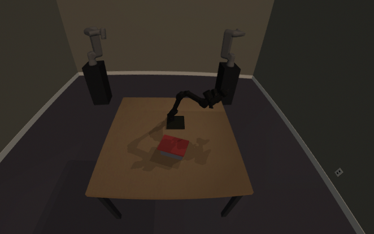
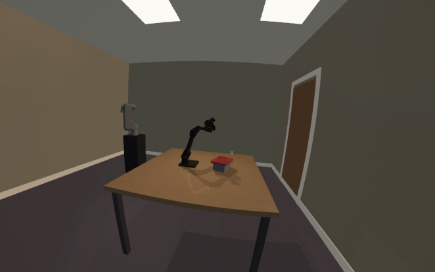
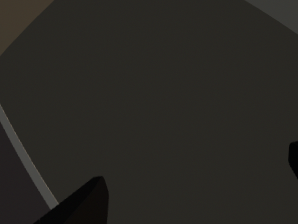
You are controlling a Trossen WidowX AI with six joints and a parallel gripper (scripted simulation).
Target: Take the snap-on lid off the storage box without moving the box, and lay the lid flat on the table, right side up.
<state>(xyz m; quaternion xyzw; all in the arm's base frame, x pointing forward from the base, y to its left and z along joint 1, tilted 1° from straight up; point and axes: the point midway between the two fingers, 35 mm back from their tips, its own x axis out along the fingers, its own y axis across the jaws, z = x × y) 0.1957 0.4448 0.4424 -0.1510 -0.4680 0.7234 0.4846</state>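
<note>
Now: the snap-on lid 480 mm to the right of my gripper tip, 380 mm below it and 240 mm ahead of it. Round my gripper tip: grey storage box (480 mm to the right, 420 mm below, 240 mm ahead).
</note>
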